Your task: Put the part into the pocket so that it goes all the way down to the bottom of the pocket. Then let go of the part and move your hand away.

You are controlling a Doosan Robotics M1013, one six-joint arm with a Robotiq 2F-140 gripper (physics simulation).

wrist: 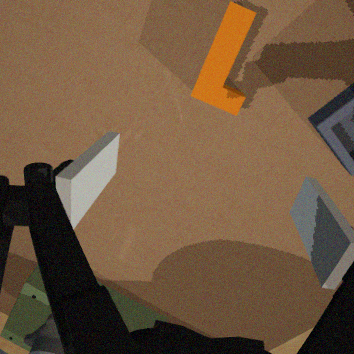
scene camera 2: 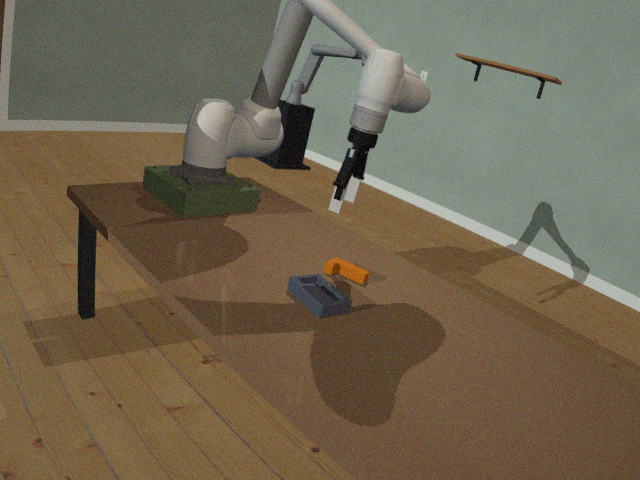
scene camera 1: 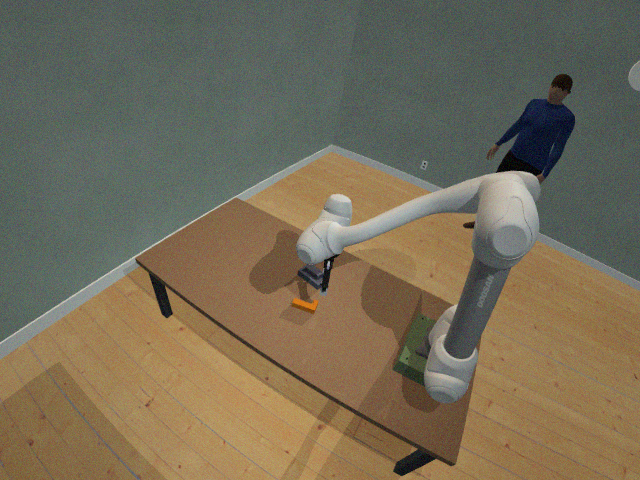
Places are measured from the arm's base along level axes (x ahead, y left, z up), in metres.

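Pixels of known places: gripper, between the fingertips: [wrist: 208, 173] [scene camera 2: 341, 206]; arm's base, origin of its link: [scene camera 2: 202, 177].
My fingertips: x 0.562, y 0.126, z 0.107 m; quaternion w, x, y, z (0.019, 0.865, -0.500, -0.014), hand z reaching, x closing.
Observation:
Ahead of a thing's pixels: the offset from my fingertips to its top centre. Level surfaces: height alone.
The orange L-shaped part @[dx +0.060, dy +0.023, dz -0.159 m] [scene camera 1: 305, 305] [scene camera 2: 351, 271] [wrist: 220, 60] lies flat on the table, outside the pocket and a short way from it. The blue-grey block with the pocket @[dx +0.142, dy -0.149, dz -0.152 m] [scene camera 1: 306, 277] [scene camera 2: 332, 310] [wrist: 327, 131] sits on the table; a finger partly hides it in scene view 1, and one corner of it shows at the right edge of the wrist view. My gripper [scene camera 1: 323, 290] [scene camera 2: 343, 198] [wrist: 208, 173] is wide open and empty. It hangs above the table, towards the robot base from the part and the block. In the wrist view the part lies beyond the fingertips.
The arm stands on a green base block [scene camera 1: 408, 361] [scene camera 2: 222, 202] [wrist: 22, 310] at one end of the brown table @[dz -0.188 m] [scene camera 1: 232, 232] [scene camera 2: 258, 361]. A person [scene camera 1: 542, 129] stands beyond the table. A black pedestal [scene camera 2: 297, 136] stands behind the arm, and a shelf [scene camera 2: 506, 67] hangs on the wall.

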